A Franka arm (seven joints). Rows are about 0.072 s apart.
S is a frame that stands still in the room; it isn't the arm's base.
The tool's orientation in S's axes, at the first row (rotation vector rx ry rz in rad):
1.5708 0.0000 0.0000
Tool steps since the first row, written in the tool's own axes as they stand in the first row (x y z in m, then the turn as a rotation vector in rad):
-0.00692 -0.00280 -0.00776 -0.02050 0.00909 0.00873
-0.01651 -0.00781 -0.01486 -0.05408 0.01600 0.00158
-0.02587 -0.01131 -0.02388 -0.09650 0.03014 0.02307
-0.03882 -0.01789 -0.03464 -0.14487 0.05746 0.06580
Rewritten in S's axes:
-0.00692 0.00776 -0.00280 -0.02050 -0.00873 0.00909
-0.01651 0.01486 -0.00781 -0.05408 -0.00158 0.01600
-0.02587 0.02388 -0.01131 -0.09650 -0.02307 0.03014
-0.03882 0.03464 -0.01789 -0.14487 -0.06580 0.05746

